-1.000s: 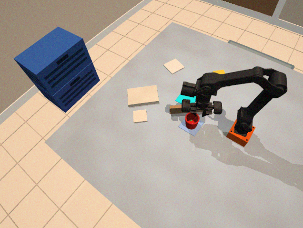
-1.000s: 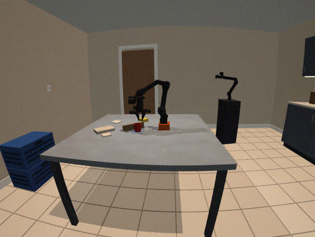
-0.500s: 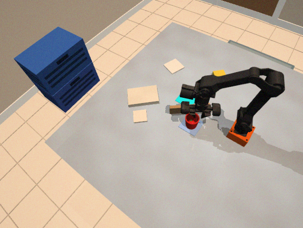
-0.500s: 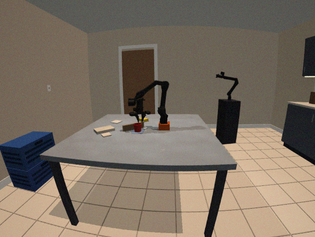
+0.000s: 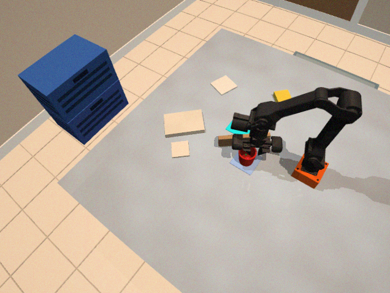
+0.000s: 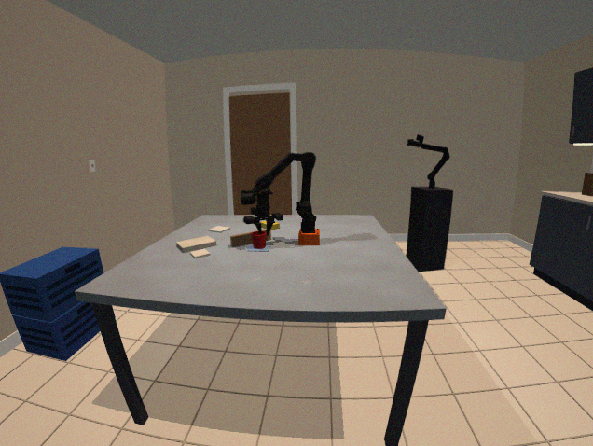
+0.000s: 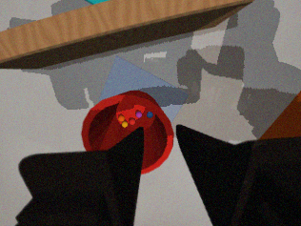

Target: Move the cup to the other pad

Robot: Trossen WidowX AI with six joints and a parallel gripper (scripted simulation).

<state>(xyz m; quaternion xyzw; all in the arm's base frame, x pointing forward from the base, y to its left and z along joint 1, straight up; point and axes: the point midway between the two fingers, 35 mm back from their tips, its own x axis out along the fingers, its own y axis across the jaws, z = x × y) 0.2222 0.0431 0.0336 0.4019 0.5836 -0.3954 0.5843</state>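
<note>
Now: gripper tip 30 mm short of the red cup, 10 mm to the right of it and 20 mm above it. Round my gripper tip: wooden bar (70 mm ahead, 70 mm to the right, 40 mm below); cyan pad (110 mm ahead, 150 mm to the right, 70 mm below); pale blue pad (20 mm ahead, 10 mm to the left, 70 mm below).
</note>
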